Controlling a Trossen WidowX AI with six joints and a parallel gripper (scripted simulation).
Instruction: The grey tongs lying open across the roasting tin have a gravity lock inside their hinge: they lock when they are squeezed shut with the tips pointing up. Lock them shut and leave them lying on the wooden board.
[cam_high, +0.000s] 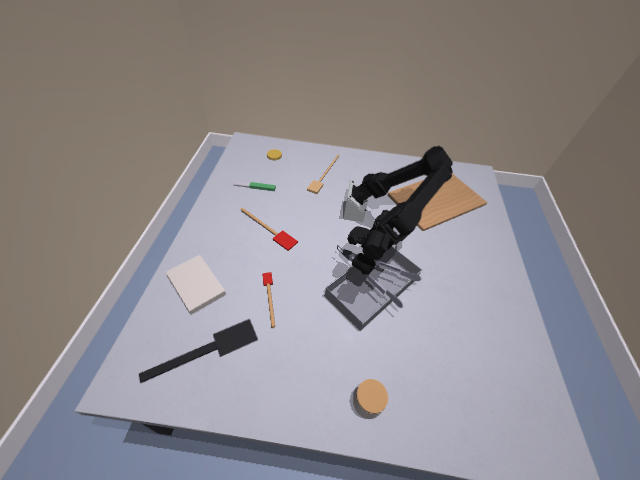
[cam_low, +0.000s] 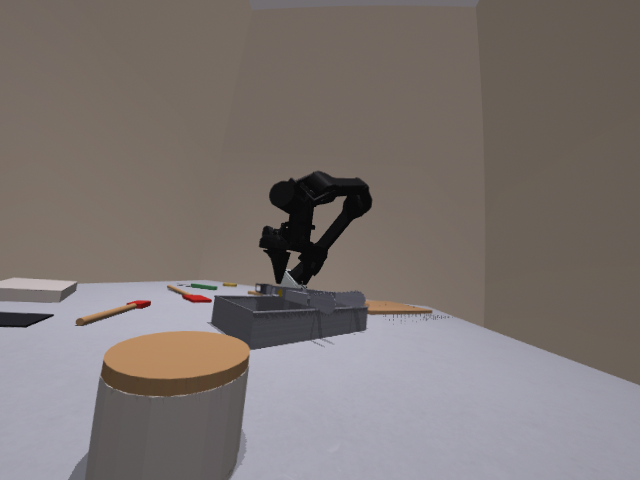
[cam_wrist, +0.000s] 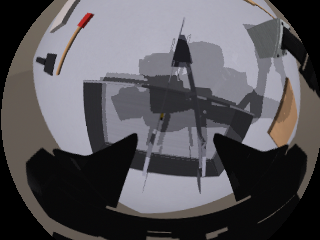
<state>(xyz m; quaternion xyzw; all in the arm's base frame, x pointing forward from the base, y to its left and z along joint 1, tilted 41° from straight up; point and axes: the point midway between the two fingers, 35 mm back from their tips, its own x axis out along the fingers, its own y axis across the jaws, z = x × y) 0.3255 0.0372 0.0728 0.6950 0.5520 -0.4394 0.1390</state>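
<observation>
Now: gripper tip 60 mm above the roasting tin, 30 mm short of it and 20 mm to the right of it. Also, from my gripper tip: wooden board 480 mm behind, 270 mm to the left, 80 mm below; red spatula 380 mm to the right, 140 mm behind, 80 mm below; black spatula 440 mm to the right, 340 mm ahead, 90 mm below.
</observation>
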